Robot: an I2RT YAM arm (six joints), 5 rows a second.
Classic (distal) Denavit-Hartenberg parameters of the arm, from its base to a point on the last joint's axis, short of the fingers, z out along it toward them. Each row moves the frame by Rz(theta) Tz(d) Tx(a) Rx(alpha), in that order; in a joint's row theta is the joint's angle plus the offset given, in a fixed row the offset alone. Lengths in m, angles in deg.
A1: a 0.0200, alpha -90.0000, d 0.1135, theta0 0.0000
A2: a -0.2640, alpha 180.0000, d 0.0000, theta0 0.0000
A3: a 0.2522, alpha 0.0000, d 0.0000, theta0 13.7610
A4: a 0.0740, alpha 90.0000, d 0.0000, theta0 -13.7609
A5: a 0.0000, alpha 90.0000, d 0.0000, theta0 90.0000
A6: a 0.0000, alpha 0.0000, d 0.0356, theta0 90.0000
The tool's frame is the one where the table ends.
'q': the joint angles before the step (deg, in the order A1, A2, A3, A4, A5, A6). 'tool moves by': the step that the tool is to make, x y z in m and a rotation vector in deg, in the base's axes. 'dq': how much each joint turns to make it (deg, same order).
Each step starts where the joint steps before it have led.
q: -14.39, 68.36, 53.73, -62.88, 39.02, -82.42
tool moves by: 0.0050, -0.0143, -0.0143, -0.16, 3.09, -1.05
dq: -3.44, 2.92, -1.36, 3.44, 0.49, -3.29
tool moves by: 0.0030, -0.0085, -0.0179, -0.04, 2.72, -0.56
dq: -1.85, 2.63, -2.26, 3.52, 0.65, -1.87
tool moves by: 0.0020, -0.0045, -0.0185, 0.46, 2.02, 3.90
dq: -1.03, 1.07, -3.64, 6.73, -0.71, -6.36
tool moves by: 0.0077, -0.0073, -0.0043, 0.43, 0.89, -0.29
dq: -1.06, 2.88, 1.18, 1.32, -0.24, -0.96
